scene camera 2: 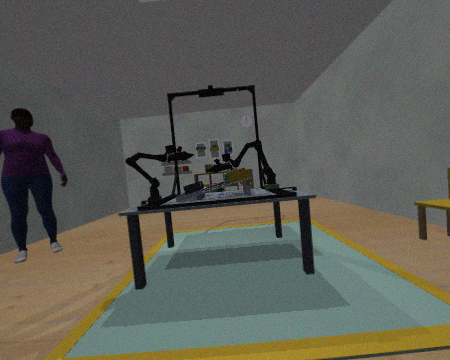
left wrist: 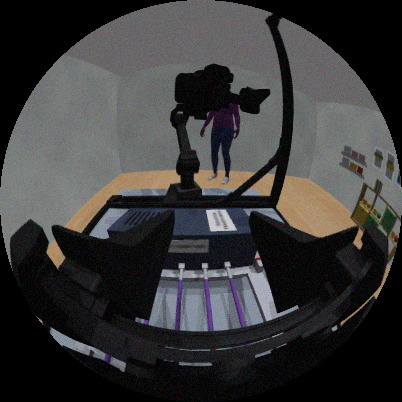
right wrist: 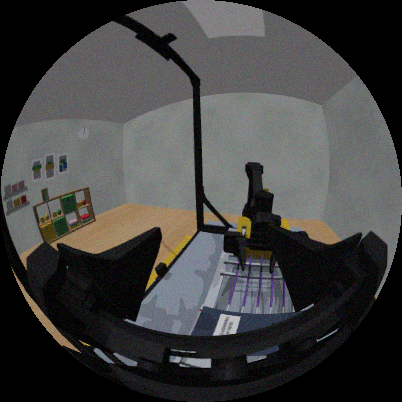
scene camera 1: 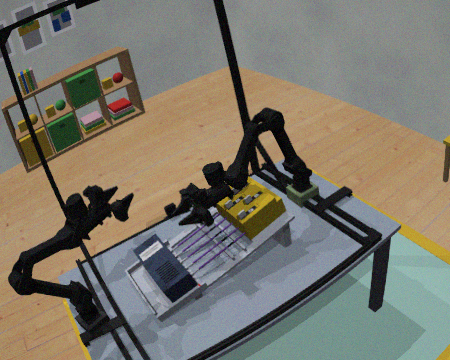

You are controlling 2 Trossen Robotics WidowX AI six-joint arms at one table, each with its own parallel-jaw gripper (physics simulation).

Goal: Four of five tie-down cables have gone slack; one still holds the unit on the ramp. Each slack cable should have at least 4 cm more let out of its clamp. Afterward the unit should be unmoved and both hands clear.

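The dark blue unit sits at the low end of the grey ramp. Several purple cables run from it to the yellow clamp block, which has small grey levers on top. Three cables end at white fittings on the unit in the left wrist view. Which cables are slack I cannot tell. My left gripper is partly open and empty above the cables, facing the unit; its arm hides part of the block. My right gripper is wide open and empty, high beyond the unit.
A black gantry post rises behind the table. Black rails run along the table's edges. A small black object stands at the table's far edge. Away from the table are a shelf unit and a person.
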